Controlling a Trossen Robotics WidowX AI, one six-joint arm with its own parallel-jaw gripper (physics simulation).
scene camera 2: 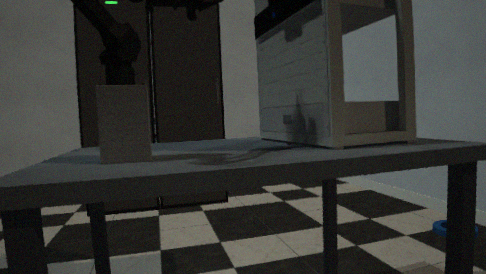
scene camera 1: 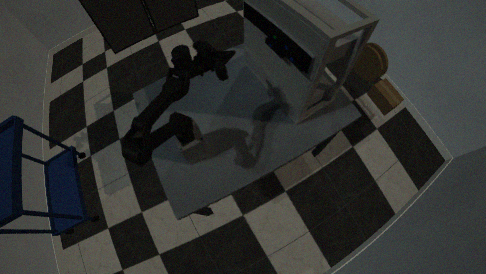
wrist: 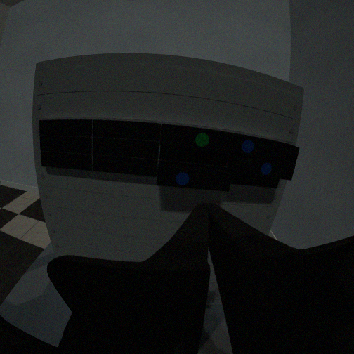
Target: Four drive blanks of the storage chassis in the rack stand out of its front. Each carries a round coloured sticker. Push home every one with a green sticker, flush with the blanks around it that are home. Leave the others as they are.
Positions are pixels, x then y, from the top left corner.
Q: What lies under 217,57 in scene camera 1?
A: My gripper.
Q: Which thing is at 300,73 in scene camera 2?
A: A pale rack.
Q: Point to a pale rack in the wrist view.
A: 108,190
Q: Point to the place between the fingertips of my gripper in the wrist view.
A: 204,210
